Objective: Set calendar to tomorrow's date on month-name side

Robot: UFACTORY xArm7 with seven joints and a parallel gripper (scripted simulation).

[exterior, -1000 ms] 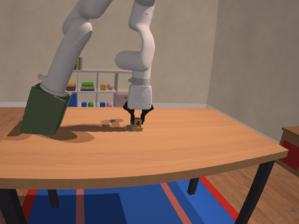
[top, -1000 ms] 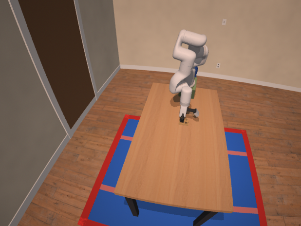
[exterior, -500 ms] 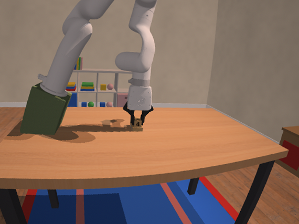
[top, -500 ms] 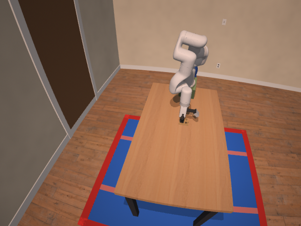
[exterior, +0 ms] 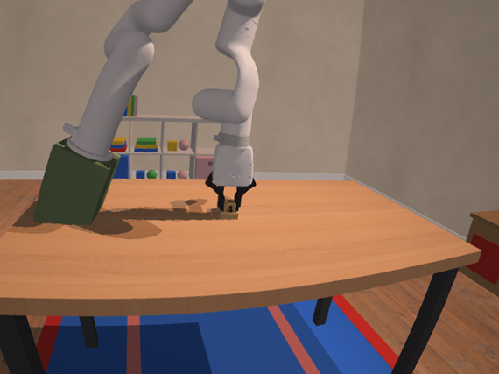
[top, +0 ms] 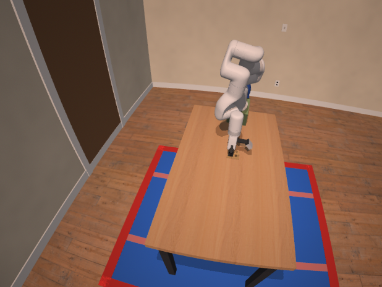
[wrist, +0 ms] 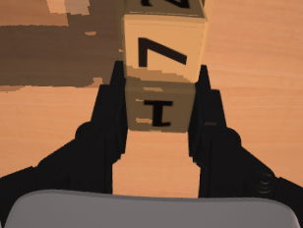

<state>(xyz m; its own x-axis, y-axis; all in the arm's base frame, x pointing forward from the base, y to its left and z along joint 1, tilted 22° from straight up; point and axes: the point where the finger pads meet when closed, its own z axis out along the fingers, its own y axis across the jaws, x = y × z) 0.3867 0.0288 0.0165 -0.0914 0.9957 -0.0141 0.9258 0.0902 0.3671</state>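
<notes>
Right now my hand is 10 mm above the wooden digit cube. Also, from my hand: low tray (20 mm to the left, 30 mm below); then wooden cube (30 mm to the left, 10 mm below).
</notes>
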